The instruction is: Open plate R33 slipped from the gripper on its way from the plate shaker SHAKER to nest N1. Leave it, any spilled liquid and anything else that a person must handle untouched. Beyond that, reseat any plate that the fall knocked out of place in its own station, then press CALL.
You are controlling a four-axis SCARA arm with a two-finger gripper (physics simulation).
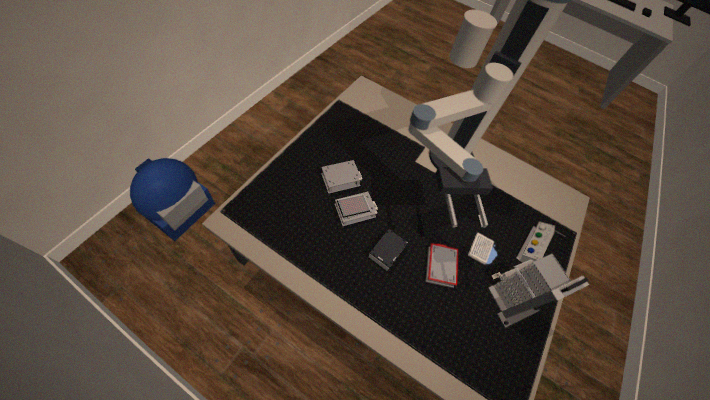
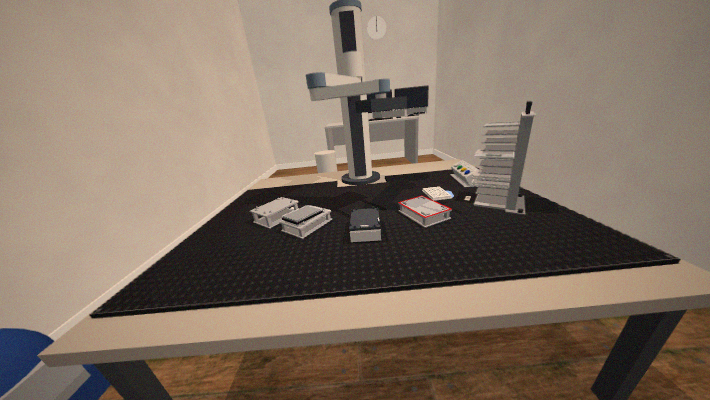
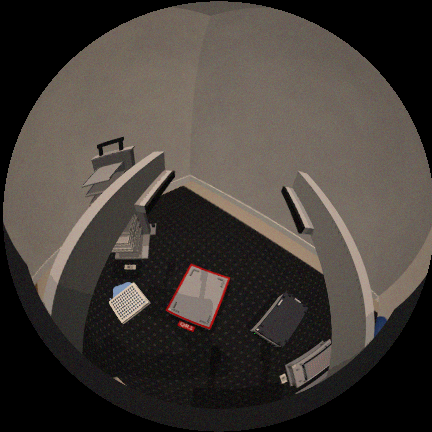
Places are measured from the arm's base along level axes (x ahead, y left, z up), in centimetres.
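Pixels of known places: gripper, fingertip midpoint: [image 1: 470, 226] [image 2: 417, 111] [image 3: 230, 168]; arm's base, origin of the base link: [image 2: 360, 178].
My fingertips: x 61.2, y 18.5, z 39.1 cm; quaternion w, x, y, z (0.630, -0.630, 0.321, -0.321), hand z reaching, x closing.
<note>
For each thing: its top centre in the pictures, then the offset to it from my fingertips. "spot": a spot on its surface instead.
- white well plate, middle of its top: [image 3: 126, 302] [image 1: 481, 247] [image 2: 436, 191] dx -19.4, dy +14.9, dz -36.4 cm
- liquid, surface spot: [image 3: 122, 290] spot: dx -18.5, dy +18.9, dz -36.4 cm
- plate with a pinkish top, middle of its top: [image 3: 323, 360] [image 2: 302, 211] [image 1: 354, 204] dx -0.5, dy -43.3, dz -31.1 cm
- low dark device, surface spot: [image 3: 282, 320] [image 1: 391, 246] spot: dx +6.6, dy -19.6, dz -32.4 cm
- button box, middle of its top: [image 1: 543, 240] [image 2: 466, 164] dx -35.7, dy +36.4, dz -29.5 cm
- red-rimmed station, middle of its top: [image 3: 198, 294] [image 2: 423, 204] [image 1: 444, 263] dx -0.7, dy +3.0, dz -33.3 cm
- grey station, middle of its top: [image 2: 274, 203] [image 1: 341, 171] dx -11.7, dy -57.7, dz -31.2 cm
A white well plate [image 1: 482, 247] [image 2: 436, 193] [image 3: 129, 303], matching R33, lies on the mat, over a pale blue patch of liquid [image 1: 492, 255] [image 2: 450, 194] [image 3: 121, 288]. My gripper [image 1: 469, 225] [image 3: 230, 168] is high above the mat, its fingers apart with nothing between them. A plate with a pinkish top [image 1: 355, 205] [image 3: 318, 361] sits on a grey station at the left; its exact seating is unclear. A low dark device [image 1: 389, 248] [image 2: 365, 220] [image 3: 282, 320] stands near the middle. A button box [image 1: 537, 242] [image 2: 463, 173] has green, yellow and blue buttons; its labels are unreadable.
A red-rimmed station [image 1: 443, 265] [image 2: 425, 206] [image 3: 200, 296] labelled QR1 stands between the dark device and the fallen plate. A tall plate rack [image 2: 520, 165] [image 3: 114, 154] stands at the right. Another grey station [image 1: 341, 175] [image 2: 274, 207] is at the left.
</note>
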